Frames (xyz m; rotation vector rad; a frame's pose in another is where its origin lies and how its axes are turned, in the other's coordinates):
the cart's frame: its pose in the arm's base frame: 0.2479 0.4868 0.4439 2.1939 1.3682 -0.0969
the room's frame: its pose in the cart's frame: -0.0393 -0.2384 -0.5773 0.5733 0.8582 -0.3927
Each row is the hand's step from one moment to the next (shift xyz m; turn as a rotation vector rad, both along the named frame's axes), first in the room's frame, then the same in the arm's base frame.
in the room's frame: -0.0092 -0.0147 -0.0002 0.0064 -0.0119 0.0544
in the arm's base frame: -0.0148 -0.0088 -0.0020 -0.0184 0.0291 -0.0443
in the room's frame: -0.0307 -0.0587 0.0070 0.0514 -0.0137 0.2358
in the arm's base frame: -0.0600 -0.0261 -0.0122 -0.0414 0.1483 -0.1864
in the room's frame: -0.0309 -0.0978 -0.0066 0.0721 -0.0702 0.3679
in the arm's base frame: -0.0971 -0.0333 0.0048 -0.1132 0.2228 -0.2881
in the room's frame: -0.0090 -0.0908 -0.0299 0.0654 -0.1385 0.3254
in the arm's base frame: -0.0866 -0.0235 0.0342 -0.1758 0.1965 -0.2445
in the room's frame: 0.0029 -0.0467 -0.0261 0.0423 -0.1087 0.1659
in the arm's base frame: -0.0430 -0.0099 0.0304 -0.1271 0.1073 -0.1160
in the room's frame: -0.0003 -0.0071 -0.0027 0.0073 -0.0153 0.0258
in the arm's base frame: -0.0067 -0.0016 0.0032 -0.0182 0.0174 -0.0179
